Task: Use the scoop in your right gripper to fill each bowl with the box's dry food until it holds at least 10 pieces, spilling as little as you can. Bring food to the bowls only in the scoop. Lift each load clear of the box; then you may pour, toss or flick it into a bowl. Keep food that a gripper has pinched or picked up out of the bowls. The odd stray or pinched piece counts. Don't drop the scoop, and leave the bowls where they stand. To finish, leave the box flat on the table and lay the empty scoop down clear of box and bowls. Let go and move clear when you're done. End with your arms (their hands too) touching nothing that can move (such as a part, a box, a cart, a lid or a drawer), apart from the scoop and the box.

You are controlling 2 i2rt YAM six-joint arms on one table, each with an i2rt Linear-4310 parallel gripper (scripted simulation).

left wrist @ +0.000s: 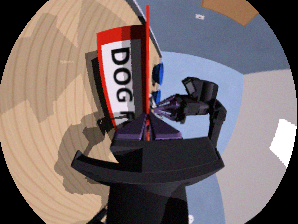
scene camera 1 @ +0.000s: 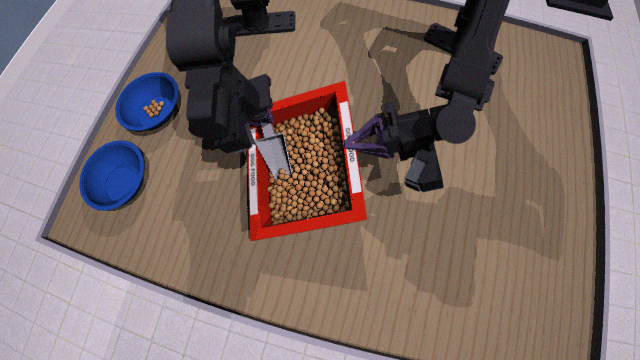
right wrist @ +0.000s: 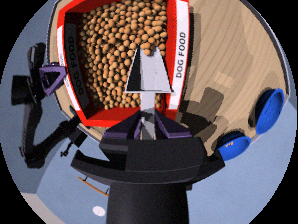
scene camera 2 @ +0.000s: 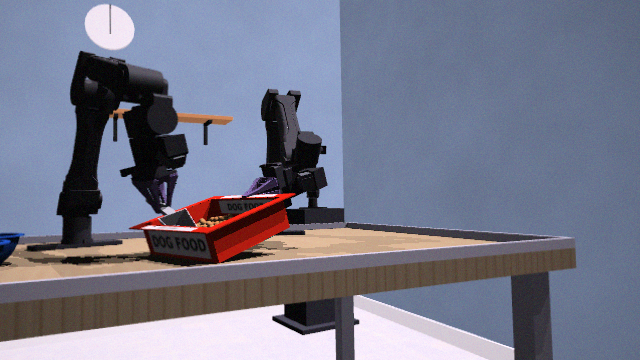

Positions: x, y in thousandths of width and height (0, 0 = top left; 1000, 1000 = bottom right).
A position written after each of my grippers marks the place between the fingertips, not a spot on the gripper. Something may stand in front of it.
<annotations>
my left gripper: left wrist 495, 507; scene camera 1 538, 404; right wrist 227, 310; scene camera 2 380, 551
</annotations>
